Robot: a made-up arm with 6 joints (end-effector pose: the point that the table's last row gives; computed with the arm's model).
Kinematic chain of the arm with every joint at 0, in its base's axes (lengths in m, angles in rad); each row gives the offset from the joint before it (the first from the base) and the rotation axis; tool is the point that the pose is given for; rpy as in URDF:
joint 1: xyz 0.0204 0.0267 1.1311 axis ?
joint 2: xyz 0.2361 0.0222 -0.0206 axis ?
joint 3: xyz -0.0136 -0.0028 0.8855 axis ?
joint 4: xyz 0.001 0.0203 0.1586 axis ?
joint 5: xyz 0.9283 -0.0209 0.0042 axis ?
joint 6: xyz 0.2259 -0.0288 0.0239 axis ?
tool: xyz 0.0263 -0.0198 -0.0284 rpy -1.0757 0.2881 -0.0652
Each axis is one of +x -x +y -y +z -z.
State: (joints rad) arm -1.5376 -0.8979 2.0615 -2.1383 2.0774 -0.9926
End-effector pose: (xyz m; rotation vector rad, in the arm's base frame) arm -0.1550 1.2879 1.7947 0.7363 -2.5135 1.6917
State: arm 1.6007 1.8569 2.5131 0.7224 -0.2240 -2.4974
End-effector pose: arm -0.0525 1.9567 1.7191 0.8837 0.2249 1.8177
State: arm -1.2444 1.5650 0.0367 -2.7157 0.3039 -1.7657
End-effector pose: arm 0.4365 -1.1426 -0.0337 -1.0670 1.4691 1.5648
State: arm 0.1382 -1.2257 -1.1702 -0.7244 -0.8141 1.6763
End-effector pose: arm 0.5371 0.1798 1.4584 -2.0655 0.0012 0.9319
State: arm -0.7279 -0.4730 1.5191 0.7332 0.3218 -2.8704
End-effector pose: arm -0.5772 0.7038 2.8358 -0.5528 -1.5368 0.8570
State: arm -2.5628 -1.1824 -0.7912 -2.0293 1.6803 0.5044
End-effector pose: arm -0.2698 0.0190 1.7496 -0.4459 0.8378 2.2587
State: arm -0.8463 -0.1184 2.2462 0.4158 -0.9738 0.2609
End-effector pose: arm -0.4936 0.4383 2.7378 -1.2440 -0.1417 -1.8997
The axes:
joint 1: +z
joint 2: +y
joint 3: -y
joint 4: -x
joint 5: -y
joint 6: -x

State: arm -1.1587 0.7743 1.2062 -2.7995 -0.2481 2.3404
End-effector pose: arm 0.8530 -1.6451 2.3786 -0.8112 0.0126 -1.0722
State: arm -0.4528 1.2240 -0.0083 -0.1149 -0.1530 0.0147
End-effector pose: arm 1.4134 -0.6792 0.3505 -0.3636 1.6250 0.4541
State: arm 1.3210 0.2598 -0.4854 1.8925 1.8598 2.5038
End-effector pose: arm 0.0351 1.1896 1.5250 0.1268 -2.3104 -1.5412
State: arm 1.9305 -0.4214 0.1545 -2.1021 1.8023 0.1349
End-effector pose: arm -0.0646 0.6471 2.3623 0.8120 0.8123 0.4304
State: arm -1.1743 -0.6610 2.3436 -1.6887 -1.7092 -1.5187
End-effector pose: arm -0.1901 1.2715 1.7599 -1.0391 0.2756 0.4204
